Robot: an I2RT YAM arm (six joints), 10 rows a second.
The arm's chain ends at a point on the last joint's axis. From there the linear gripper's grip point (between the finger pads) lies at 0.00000 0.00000 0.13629 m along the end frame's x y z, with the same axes.
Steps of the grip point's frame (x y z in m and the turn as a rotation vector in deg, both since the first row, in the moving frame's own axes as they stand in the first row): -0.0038, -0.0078, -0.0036, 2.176, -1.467, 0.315; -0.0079, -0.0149, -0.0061, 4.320, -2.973, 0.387; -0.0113, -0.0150, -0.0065, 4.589, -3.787, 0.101; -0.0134, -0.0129, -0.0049, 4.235, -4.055, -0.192; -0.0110, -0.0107, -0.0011, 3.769, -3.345, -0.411; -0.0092, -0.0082, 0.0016, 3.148, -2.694, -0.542
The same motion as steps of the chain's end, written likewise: -0.0003, -0.0026, -0.0035, 2.176, -1.467, 0.315; -0.0009, -0.0046, -0.0055, 4.320, -2.973, 0.387; -0.0023, -0.0041, -0.0058, 4.589, -3.787, 0.101; -0.0038, -0.0029, -0.0042, 4.235, -4.055, -0.192; -0.0030, -0.0018, -0.0006, 3.769, -3.345, -0.411; -0.0028, -0.0007, 0.0020, 3.148, -2.694, -0.542
